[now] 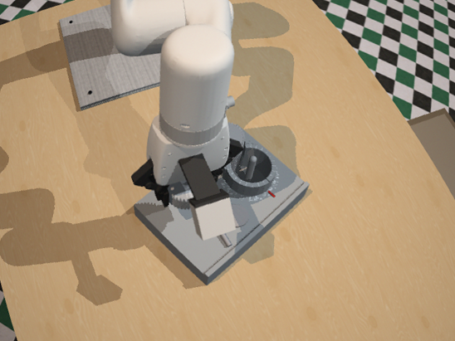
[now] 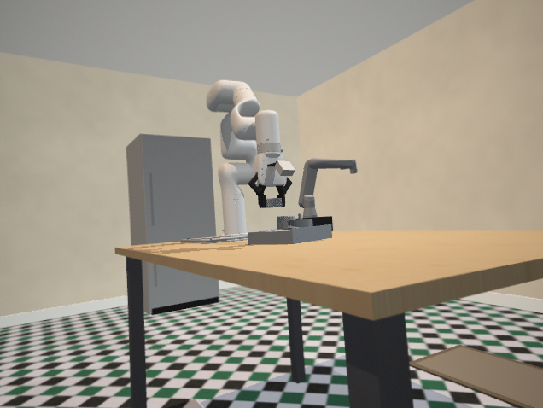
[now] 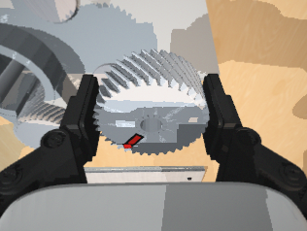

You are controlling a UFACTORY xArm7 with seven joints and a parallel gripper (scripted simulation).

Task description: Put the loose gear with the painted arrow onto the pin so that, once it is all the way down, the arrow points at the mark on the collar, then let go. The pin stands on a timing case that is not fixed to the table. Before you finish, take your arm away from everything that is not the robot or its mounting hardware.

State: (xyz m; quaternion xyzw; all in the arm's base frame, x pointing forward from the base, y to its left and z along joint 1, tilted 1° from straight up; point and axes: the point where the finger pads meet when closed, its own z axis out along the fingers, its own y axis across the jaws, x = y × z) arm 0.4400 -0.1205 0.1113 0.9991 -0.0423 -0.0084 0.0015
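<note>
The bolt lies 8 cm below my hand, 5 cm ahead of it and 4 cm to the left of it. Also, from my hand: gear (right at my hand).
</note>
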